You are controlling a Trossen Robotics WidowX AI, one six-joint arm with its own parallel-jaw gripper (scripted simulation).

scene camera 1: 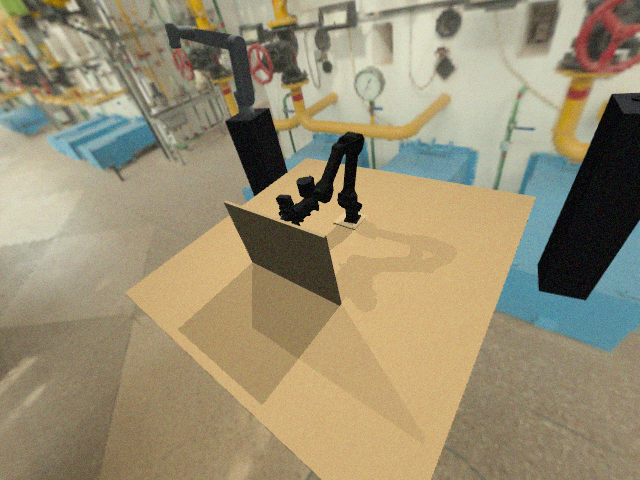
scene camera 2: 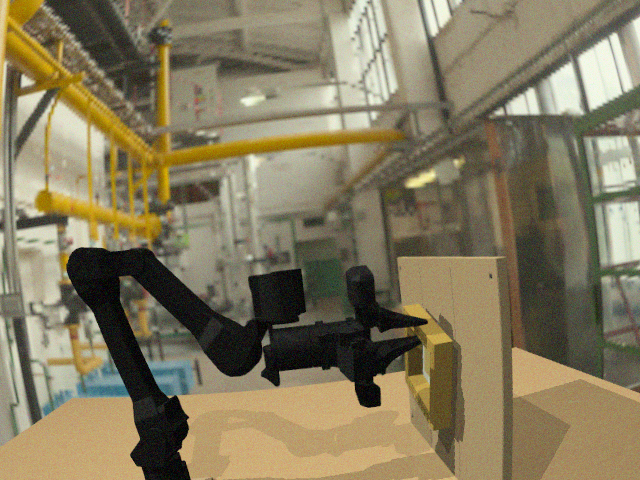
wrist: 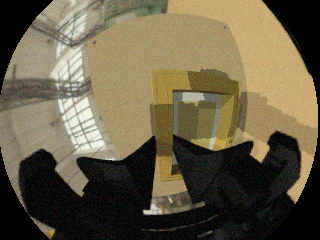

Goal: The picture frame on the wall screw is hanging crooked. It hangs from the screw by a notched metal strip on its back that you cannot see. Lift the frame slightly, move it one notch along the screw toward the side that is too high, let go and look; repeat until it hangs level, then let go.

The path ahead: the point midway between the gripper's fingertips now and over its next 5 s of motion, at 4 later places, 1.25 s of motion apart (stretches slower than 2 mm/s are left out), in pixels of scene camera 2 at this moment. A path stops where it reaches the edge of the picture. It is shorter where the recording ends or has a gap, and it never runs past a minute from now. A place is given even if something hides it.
My gripper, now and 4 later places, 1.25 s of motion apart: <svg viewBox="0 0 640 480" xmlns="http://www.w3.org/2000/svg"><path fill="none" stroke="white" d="M427 329L421 327L289 324L339 343L401 335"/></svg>
